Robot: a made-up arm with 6 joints.
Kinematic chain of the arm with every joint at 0, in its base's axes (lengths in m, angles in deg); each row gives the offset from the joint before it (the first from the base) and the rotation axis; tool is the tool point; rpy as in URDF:
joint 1: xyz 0 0 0.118 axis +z
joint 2: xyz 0 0 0 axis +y
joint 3: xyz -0.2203 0 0.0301 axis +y
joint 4: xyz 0.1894 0 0.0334 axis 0.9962 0 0.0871
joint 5: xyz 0 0 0 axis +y
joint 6: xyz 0.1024 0 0.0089 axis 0.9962 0 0.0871
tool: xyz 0 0 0 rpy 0 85 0
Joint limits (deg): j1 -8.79..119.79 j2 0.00..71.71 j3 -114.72..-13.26 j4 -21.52..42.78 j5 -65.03..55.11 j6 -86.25..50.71
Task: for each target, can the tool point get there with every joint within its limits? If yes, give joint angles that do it. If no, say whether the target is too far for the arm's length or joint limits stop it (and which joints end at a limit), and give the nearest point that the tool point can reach.
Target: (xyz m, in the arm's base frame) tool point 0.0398 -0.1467 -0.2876
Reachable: no: joint limits stop it (at a limit: joint 1, joint 2, joint 3, joint 4) | nearest point 0.0760 -0.0374 0.0933 | short by 0.398 m
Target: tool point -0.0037 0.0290 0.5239
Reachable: yes | joints 84.04 43.05 -96.04 10.47 20.98 8.69
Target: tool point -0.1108 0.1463 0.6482
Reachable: no: too far | nearest point -0.0707 0.1102 0.5764 | short by 0.090 m
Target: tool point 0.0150 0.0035 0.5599
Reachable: yes | joints 78.56 48.99 -92.76 14.20 -33.82 16.60
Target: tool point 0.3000 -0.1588 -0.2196
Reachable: no: joint limits stop it (at a limit: joint 1, joint 2, joint 3, joint 4) | nearest point 0.1292 -0.0275 0.1005 | short by 0.386 m
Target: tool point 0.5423 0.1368 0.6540
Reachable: no: too far | nearest point 0.2136 0.0539 0.4746 | short by 0.384 m
